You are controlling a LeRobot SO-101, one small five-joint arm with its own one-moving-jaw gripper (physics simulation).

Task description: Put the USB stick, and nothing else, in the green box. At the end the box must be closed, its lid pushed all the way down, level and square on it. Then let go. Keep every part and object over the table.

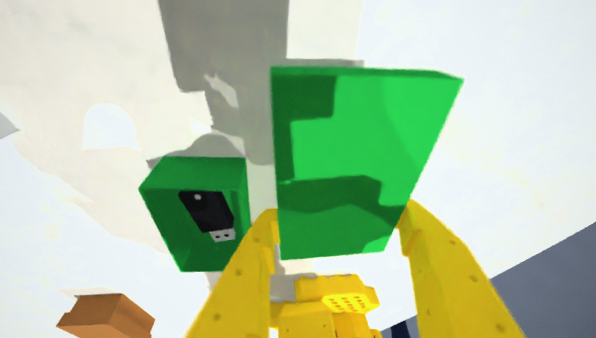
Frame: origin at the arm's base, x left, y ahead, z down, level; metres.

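Where they show: hand, tool point: [278, 220]; arm's base, link origin: [301, 296].
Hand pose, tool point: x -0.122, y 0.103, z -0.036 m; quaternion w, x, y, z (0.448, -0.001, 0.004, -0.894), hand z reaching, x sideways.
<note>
Things, the pixels of their top centre, and the offset from my tool point. "spot": a spot on its surface instead. Level surfaces: height alone.
- green lid, top centre: [348, 196] dx -0.024, dy -0.009, dz -0.005 m
- green box, top centre: [204, 238] dx +0.041, dy +0.015, dz +0.014 m
- USB stick, top centre: [211, 220] dx +0.046, dy +0.014, dz +0.028 m
- orange-brown block, surface spot: [110, 315] spot: dx +0.181, dy +0.044, dz +0.019 m
- pale table top, surface height: dz +0.036 m
My gripper [341, 212] is shut on the green lid, with one jaw pressing on each long side near its lower end. The green lid [345, 145] is a flat bright green slab between and beyond the jaw tips, with shadows across its face. The green box [205, 172] is open at the top and lies to the left of the lid and the left jaw. The USB stick [210, 212], black with a silver plug, lies inside the box. The left jaw hides the box's lower right corner.
An orange-brown block [110, 315] lies at the lower left, below the box, partly cut off by the frame. The pale table top [500, 125] surrounds them. A grey area past the table's edge shows at the lower right.
</note>
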